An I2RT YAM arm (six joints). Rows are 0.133 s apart.
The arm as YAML. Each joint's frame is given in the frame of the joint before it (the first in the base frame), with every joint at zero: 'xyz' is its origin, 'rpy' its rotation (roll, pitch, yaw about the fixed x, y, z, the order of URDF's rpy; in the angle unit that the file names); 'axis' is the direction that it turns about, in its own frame. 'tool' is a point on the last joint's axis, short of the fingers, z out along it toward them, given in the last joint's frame.
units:
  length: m
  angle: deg
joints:
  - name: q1
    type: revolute
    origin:
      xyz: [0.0, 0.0, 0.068]
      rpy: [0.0, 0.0, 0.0]
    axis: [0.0, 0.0, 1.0]
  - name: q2
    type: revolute
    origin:
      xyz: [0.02, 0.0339, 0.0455]
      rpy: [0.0, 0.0, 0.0]
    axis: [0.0, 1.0, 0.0]
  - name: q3
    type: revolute
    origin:
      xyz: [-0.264, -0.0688, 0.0]
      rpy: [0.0, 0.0, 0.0]
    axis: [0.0, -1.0, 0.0]
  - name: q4
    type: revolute
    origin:
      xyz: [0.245, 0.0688, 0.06]
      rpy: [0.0, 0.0, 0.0]
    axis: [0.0, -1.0, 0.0]
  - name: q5
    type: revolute
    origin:
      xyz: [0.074, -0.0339, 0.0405]
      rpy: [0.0, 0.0, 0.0]
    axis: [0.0, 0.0, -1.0]
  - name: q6
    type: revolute
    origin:
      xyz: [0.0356, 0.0, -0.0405]
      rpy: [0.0, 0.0, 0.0]
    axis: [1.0, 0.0, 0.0]
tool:
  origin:
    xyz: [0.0, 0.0, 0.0]
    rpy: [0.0, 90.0, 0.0]
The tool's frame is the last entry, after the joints.
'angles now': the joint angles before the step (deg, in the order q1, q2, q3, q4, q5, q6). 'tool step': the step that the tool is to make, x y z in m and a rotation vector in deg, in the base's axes. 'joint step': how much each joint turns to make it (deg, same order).
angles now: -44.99 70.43 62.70 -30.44 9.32 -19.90
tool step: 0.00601 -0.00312 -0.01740 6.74 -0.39 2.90
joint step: -0.31 2.50 -0.68 -1.53 -5.71 1.75
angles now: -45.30 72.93 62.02 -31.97 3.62 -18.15
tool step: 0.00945 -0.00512 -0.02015 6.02 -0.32 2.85
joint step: -0.02 3.49 -0.79 0.20 -5.18 1.13
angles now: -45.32 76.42 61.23 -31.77 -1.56 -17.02
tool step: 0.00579 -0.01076 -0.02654 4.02 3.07 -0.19
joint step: -0.77 4.61 -0.96 0.55 -0.84 -0.04
